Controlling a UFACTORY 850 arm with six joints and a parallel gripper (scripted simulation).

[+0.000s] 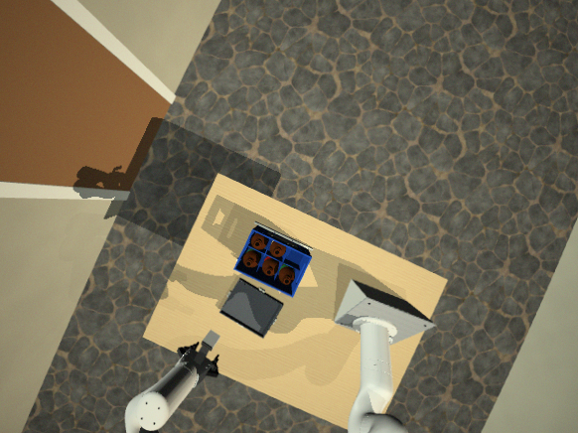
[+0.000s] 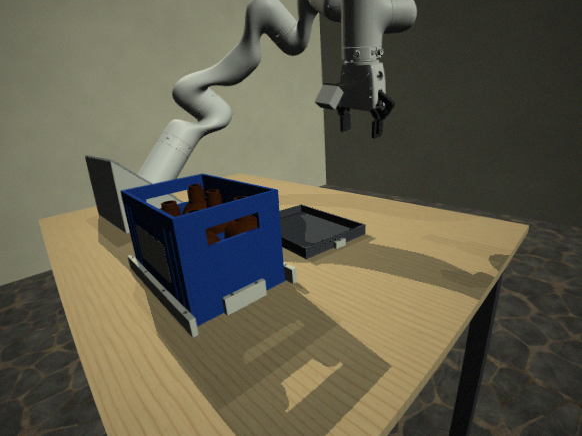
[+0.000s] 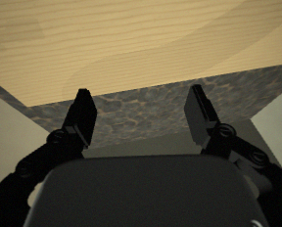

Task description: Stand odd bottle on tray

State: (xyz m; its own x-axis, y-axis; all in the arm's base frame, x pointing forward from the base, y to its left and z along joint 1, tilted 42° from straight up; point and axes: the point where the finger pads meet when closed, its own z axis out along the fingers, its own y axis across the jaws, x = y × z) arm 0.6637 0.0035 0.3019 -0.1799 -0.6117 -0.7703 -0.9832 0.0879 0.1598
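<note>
The blue crate is 38 cm to the right of my hand, 16 cm below it and 15 cm behind it. Round my hand: brown bottle 32 cm to the right, 23 cm behind, 16 cm below; then dark tray 24 cm below, 11 cm behind, 10 cm to the right.
</note>
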